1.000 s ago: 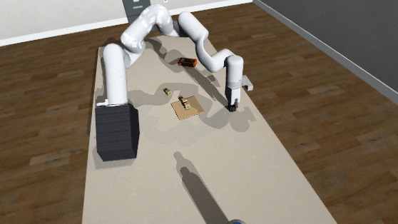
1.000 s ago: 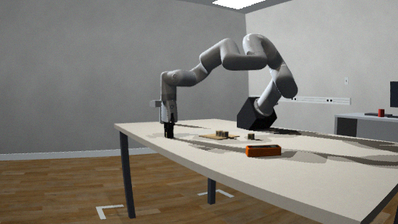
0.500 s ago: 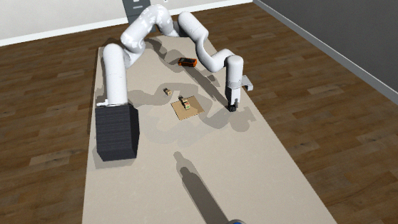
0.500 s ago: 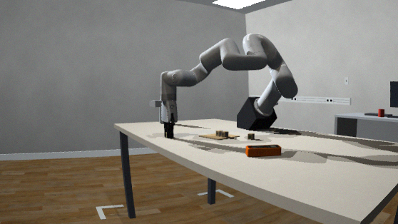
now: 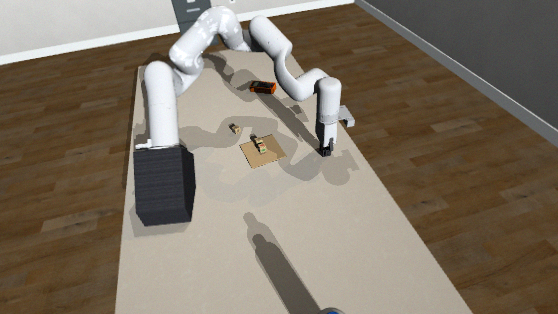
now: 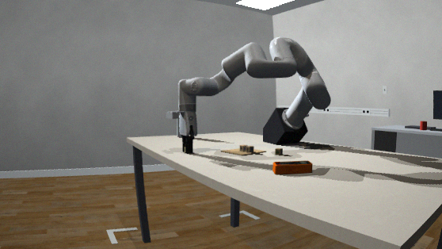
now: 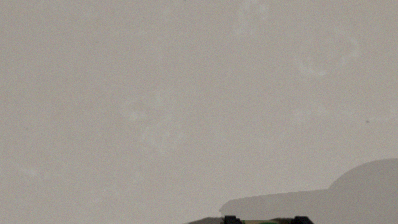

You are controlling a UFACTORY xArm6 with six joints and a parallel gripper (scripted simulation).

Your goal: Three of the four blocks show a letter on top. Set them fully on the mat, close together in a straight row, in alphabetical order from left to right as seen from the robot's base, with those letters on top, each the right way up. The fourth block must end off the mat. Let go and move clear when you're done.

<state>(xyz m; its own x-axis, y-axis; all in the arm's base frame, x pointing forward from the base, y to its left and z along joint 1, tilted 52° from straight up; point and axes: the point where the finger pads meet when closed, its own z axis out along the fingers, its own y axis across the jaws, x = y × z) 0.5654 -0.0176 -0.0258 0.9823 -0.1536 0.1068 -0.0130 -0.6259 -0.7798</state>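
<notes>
Now: hand 220 mm past the thin mat, 80 mm to the right of it and 20 mm above it. The rest, counted from my hand: grey bottle: 210 mm behind, 620 mm to the right, 70 mm above.
</notes>
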